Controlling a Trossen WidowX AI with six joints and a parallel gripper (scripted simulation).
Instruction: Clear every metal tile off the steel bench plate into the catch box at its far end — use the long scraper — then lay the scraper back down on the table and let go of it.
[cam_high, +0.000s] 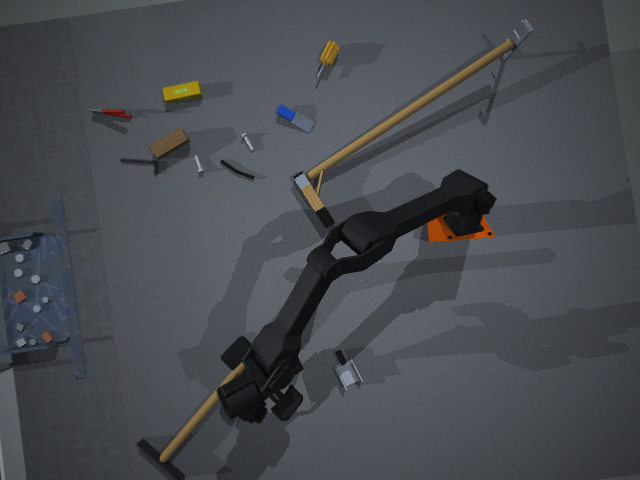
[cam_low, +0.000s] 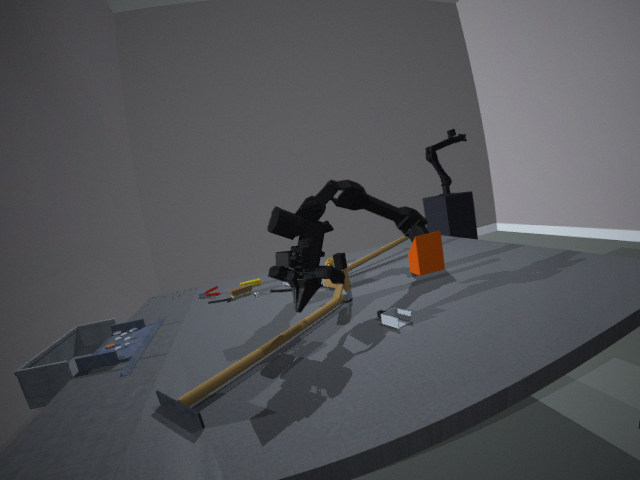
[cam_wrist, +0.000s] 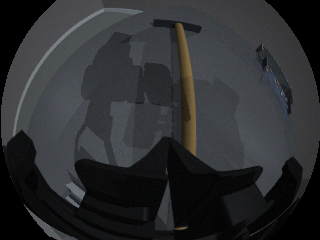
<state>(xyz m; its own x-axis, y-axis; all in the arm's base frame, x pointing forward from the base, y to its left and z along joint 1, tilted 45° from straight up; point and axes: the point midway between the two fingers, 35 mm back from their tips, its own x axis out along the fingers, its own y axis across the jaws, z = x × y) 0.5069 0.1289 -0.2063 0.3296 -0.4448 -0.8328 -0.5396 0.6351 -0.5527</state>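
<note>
Now: gripper tip 40 mm short of the long scraper, 20 mm to the left of it and 10 mm above it. Also, from my gripper tip: hex key (550 mm to the right, 170 mm ahead, 70 mm below); wooden block (580 mm to the right, 100 mm ahead, 60 mm below); small metal scoop (210 mm behind, 70 mm below, 30 mm to the left).
</note>
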